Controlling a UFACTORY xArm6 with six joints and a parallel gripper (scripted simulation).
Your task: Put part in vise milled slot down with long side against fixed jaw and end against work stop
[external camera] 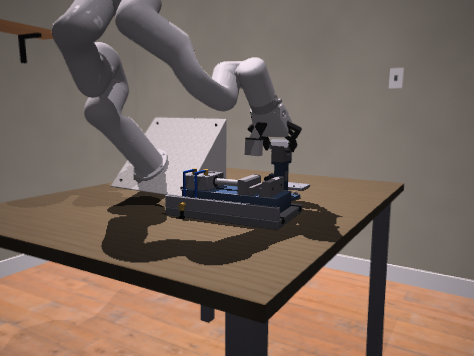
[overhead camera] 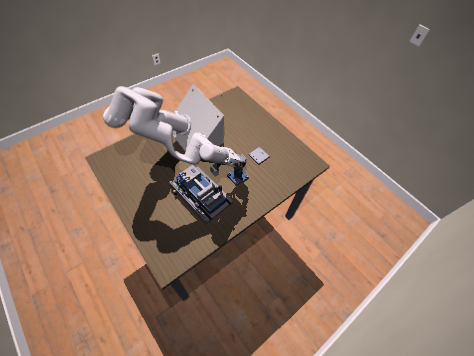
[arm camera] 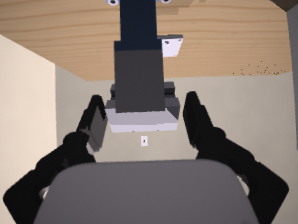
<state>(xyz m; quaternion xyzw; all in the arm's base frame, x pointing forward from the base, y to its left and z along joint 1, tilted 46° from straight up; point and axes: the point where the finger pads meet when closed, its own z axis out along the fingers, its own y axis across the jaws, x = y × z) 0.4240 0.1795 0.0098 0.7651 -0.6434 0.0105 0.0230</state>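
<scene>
Now: the part 10 mm below my hand. The rest, counted from my hand: moving jaw (210 mm to the right, 80 mm below, 50 mm ahead); then cylinder rod (220 mm to the right, 80 mm below, 10 mm behind); then work stop (160 mm to the right, 70 mm below, 70 mm ahead).
</scene>
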